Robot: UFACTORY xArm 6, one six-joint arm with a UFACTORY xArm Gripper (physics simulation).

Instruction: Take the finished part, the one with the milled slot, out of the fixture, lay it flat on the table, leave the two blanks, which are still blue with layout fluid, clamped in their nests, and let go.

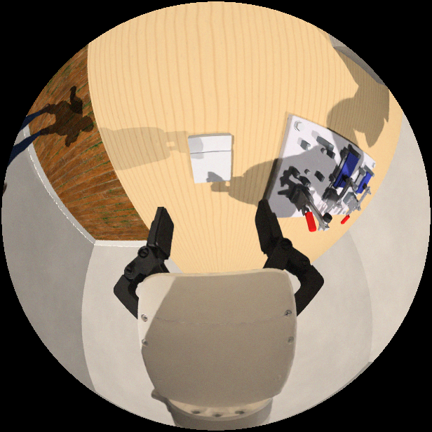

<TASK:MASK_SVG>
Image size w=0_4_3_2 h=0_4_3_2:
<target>my gripper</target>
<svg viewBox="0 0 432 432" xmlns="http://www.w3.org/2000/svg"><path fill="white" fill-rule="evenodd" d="M267 199L260 199L258 201L255 213L255 227L257 229L260 249L263 255L266 254L267 257L261 269L208 273L170 273L163 262L164 259L170 257L174 224L166 208L159 206L156 208L154 220L151 221L146 245L142 245L137 250L137 256L125 266L123 274L114 285L114 295L137 318L140 350L151 383L159 395L166 397L172 407L190 417L215 421L245 417L261 410L262 407L269 403L272 396L281 393L290 374L295 356L297 315L309 304L323 285L323 276L310 264L309 258L292 247L292 242L289 238L283 237L276 214L271 212ZM142 282L139 297L137 297L135 294L135 289L137 288L137 284ZM283 269L297 276L300 282L300 287L295 294L290 277Z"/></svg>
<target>finished part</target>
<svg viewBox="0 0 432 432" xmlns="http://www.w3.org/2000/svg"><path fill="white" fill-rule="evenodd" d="M188 135L187 141L194 183L230 181L231 134L204 133Z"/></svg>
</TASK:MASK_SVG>
